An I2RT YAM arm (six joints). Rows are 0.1 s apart.
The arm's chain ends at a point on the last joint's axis. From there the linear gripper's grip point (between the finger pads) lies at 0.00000 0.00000 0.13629 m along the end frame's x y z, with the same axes.
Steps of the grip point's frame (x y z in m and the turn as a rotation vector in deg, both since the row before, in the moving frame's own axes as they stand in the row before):
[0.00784 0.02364 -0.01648 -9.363 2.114 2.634]
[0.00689 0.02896 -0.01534 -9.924 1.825 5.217]
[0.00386 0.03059 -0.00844 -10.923 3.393 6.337]
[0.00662 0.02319 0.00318 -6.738 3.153 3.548]
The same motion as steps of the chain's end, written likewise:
[0.00335 0.00136 -0.01457 -9.363 2.114 2.634]
[0.00365 0.00531 -0.01323 -9.924 1.825 5.217]
[-0.00271 0.00439 -0.00574 -10.923 3.393 6.337]
[-0.00036 0.00699 0.00433 -6.738 3.153 3.548]

